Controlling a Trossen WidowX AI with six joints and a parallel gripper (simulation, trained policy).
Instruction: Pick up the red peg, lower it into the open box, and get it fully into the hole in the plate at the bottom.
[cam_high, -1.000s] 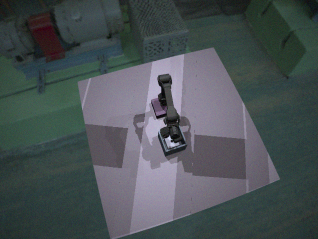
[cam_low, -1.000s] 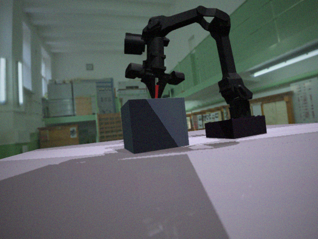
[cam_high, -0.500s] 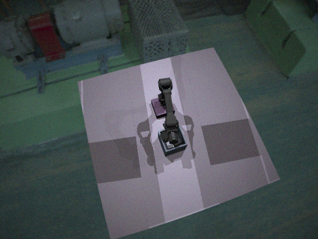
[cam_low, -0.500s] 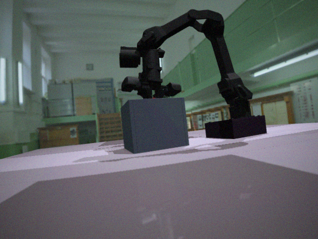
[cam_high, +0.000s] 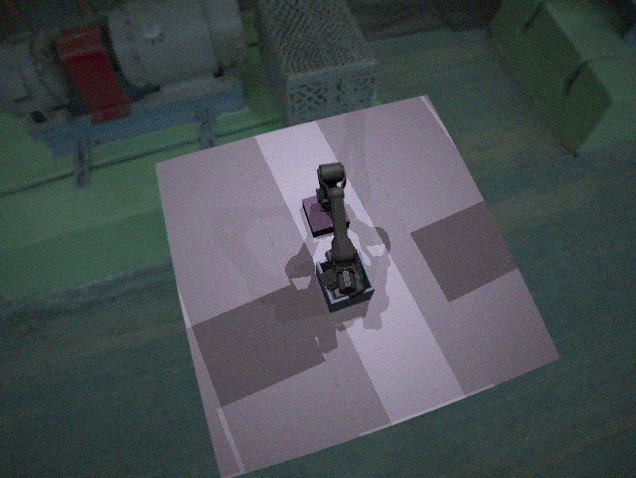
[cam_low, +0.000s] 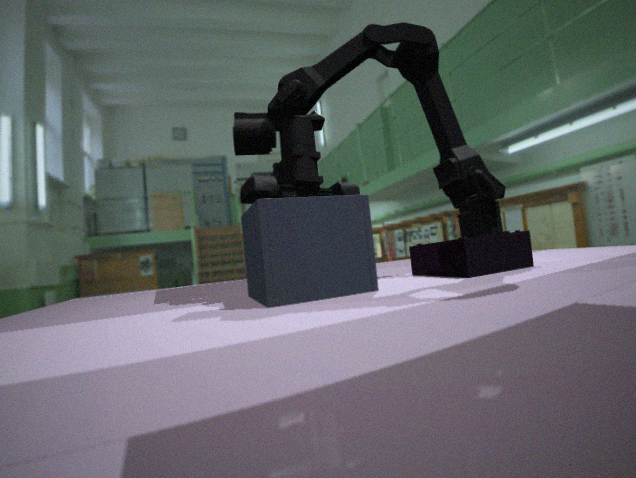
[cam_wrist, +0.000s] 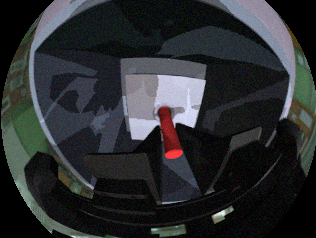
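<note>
Right now my gripper tip is 10 mm to the left of the red peg and 10 mm above it. Round my gripper tip: plate (10 mm ahead, 10 mm to the right, 30 mm below).
</note>
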